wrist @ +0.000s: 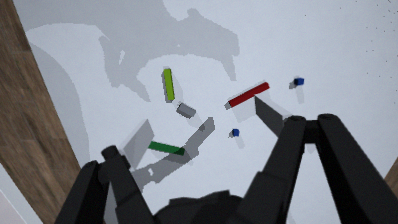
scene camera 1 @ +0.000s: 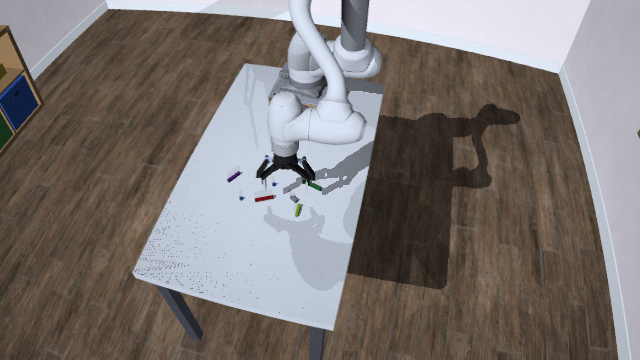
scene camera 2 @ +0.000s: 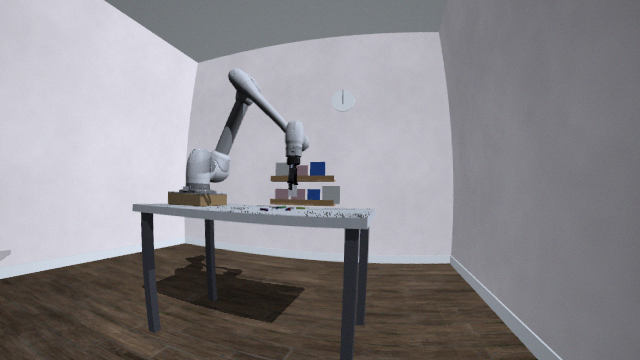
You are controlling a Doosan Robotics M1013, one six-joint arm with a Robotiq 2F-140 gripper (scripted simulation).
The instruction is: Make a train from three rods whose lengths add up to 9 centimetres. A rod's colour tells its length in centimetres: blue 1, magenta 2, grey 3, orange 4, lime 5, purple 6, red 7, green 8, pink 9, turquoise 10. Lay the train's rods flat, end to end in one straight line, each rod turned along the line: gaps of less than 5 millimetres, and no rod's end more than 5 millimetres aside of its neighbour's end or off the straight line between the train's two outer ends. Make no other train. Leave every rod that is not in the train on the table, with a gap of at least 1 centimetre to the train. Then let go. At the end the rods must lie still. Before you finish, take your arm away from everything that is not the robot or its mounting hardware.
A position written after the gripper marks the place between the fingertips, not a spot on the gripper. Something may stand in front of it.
Note:
In view: the gripper (scene camera 1: 285, 189).
The gripper is seen too in the wrist view (wrist: 201, 116).

